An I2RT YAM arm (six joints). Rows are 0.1 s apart.
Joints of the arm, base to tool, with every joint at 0 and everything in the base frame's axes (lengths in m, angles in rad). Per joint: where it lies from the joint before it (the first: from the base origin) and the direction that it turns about. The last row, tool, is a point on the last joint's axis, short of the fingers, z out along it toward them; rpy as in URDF.
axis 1: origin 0 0 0.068 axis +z
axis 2: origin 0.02 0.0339 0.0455 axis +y
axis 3: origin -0.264 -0.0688 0 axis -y
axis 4: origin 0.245 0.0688 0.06 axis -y
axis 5: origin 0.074 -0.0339 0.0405 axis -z
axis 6: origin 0.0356 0 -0.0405 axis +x
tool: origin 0 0 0 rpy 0 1.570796 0
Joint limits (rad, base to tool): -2.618..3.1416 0..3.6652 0..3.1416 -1.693..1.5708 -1.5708..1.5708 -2.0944..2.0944
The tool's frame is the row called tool.
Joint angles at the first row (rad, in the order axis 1, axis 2, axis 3, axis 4, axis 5, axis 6):
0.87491, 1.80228, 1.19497, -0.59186, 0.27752, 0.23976
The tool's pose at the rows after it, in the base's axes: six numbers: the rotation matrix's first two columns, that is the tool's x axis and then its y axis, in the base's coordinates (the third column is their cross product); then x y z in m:
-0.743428 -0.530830 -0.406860 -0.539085 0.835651 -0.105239 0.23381 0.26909 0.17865
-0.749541 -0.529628 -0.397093 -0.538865 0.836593 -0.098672 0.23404 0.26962 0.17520
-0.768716 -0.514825 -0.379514 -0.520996 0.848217 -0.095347 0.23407 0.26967 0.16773
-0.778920 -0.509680 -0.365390 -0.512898 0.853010 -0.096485 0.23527 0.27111 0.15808
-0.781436 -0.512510 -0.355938 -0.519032 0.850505 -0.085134 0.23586 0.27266 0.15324
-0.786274 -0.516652 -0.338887 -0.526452 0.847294 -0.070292 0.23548 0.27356 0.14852
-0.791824 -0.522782 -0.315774 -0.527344 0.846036 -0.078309 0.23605 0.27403 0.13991
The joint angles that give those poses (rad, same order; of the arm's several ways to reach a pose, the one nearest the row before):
0.87681, 1.80304, 1.19498, -0.58348, 0.21572, 0.23975
0.87645, 1.81258, 1.19421, -0.58271, 0.20734, 0.24473
0.87644, 1.83050, 1.18884, -0.58193, 0.20695, 0.27027
0.87644, 1.85722, 1.18466, -0.56819, 0.20695, 0.28210
0.87645, 1.87209, 1.18469, -0.55945, 0.19170, 0.28135
0.87682, 1.88508, 1.18394, -0.55869, 0.17071, 0.28172
0.87644, 1.91024, 1.18391, -0.55905, 0.17071, 0.28172

